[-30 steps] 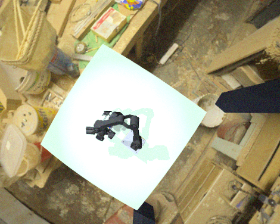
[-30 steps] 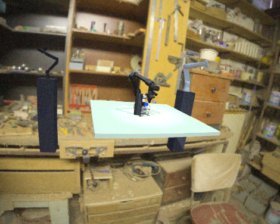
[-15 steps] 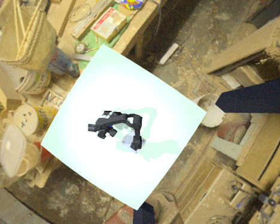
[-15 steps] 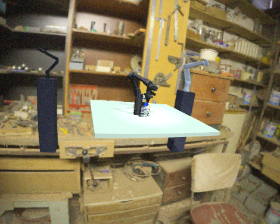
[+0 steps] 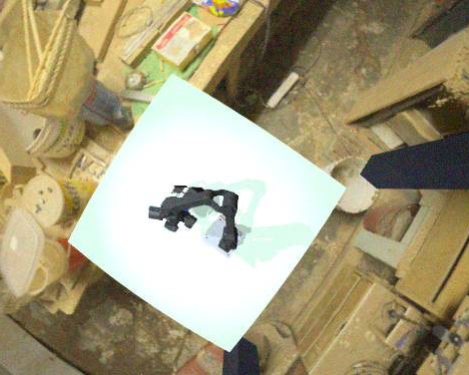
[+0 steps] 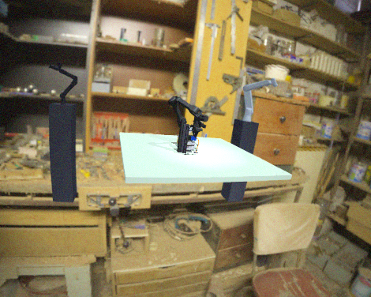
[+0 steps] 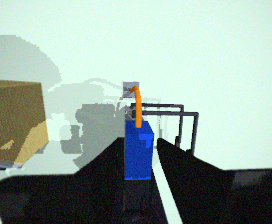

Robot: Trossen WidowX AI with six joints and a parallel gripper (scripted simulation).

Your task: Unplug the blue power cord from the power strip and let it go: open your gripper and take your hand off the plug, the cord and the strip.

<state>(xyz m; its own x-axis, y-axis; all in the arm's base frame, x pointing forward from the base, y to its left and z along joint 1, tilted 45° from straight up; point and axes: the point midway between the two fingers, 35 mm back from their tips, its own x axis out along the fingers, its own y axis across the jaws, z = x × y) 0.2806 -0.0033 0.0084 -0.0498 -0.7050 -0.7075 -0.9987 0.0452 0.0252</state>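
Now: gripper tip 3 cm to the left of the blue plug.
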